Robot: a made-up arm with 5 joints.
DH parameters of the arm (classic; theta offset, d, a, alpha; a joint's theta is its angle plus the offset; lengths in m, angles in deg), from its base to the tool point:
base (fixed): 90 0 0.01 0
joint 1: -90 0.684 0.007 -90
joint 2: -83.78 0 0.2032 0
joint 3: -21.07 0 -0.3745 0
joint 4: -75.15 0.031 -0.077 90
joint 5: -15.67 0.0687 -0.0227 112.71
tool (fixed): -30.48 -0.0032 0 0
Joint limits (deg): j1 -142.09..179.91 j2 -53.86..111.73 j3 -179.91..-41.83 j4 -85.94..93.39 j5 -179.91..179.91
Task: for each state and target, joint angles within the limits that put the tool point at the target. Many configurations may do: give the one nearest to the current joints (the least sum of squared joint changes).
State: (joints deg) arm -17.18 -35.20 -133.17 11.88 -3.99
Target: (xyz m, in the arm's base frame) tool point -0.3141 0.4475 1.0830
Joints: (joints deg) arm -49.87 -53.86 -158.38 -0.10 -5.07
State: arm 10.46 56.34 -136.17 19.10 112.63
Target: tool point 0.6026 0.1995 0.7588
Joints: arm 16.71 42.77 -108.04 19.06 118.21
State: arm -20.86 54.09 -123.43 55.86 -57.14
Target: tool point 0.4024 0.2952 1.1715
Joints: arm 29.26 33.17 -152.72 42.15 -44.49
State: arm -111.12 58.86 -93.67 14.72 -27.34
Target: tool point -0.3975 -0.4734 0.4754
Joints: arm -133.80 72.67 -112.60 18.80 -23.64
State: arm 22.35 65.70 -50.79 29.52 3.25
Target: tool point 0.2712 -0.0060 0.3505
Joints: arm -11.59 38.79 -41.83 56.19 3.12
